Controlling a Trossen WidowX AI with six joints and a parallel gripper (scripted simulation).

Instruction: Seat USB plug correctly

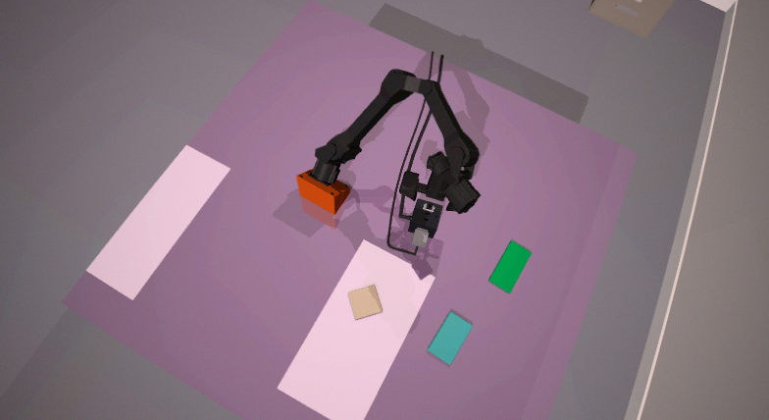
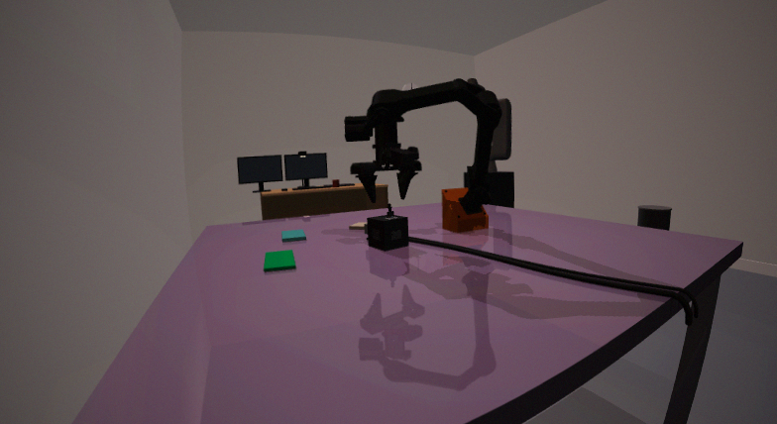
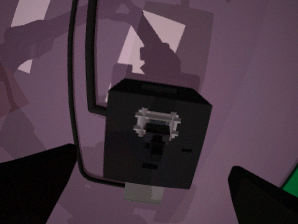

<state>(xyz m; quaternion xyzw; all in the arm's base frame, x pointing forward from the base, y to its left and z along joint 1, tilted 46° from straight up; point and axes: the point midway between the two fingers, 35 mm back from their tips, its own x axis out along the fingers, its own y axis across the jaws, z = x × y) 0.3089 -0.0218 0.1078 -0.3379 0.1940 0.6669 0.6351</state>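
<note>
Right now my gripper tip is 30 mm above the usb plug. From my gripper tip the other things lie so: teal tile 280 mm to the right, 210 mm ahead, 110 mm below; tan tile 300 mm to the right, 110 mm below, 40 mm behind; green tile 290 mm ahead, 120 mm below, 10 mm to the right.
</note>
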